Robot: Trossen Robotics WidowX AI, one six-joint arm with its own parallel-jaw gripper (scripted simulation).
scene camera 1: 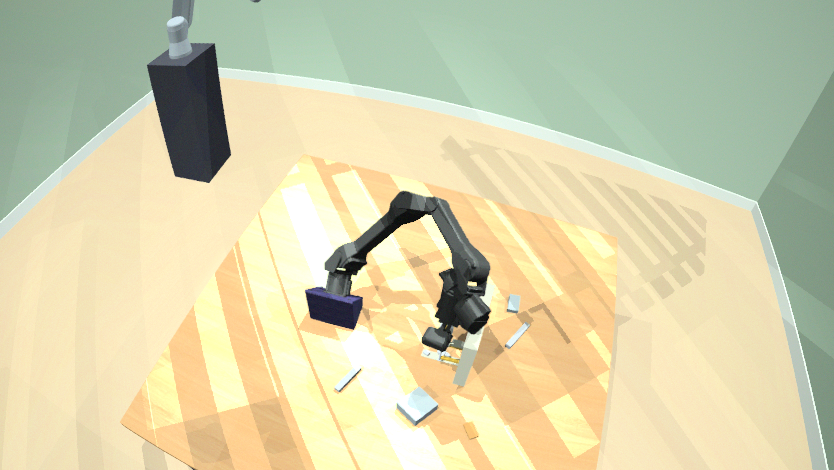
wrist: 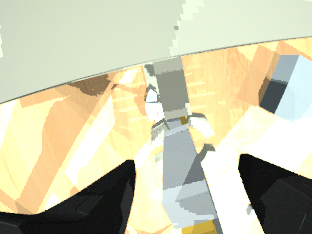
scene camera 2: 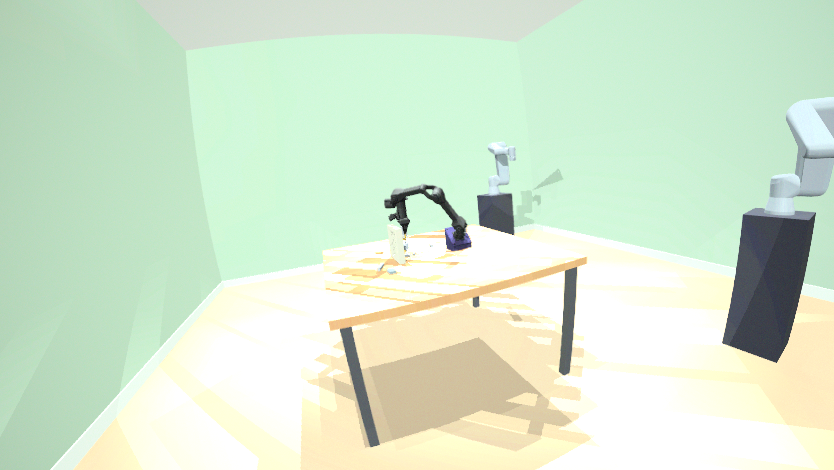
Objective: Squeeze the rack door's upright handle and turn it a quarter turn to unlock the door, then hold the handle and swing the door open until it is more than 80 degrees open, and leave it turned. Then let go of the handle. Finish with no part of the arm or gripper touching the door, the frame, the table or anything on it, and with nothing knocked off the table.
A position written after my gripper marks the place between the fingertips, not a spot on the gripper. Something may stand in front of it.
Observation:
My gripper (scene camera 1: 444, 335) is open, holding nothing. I also see a grey block (scene camera 1: 416, 406).
My gripper also shows in the wrist view (wrist: 187, 164).

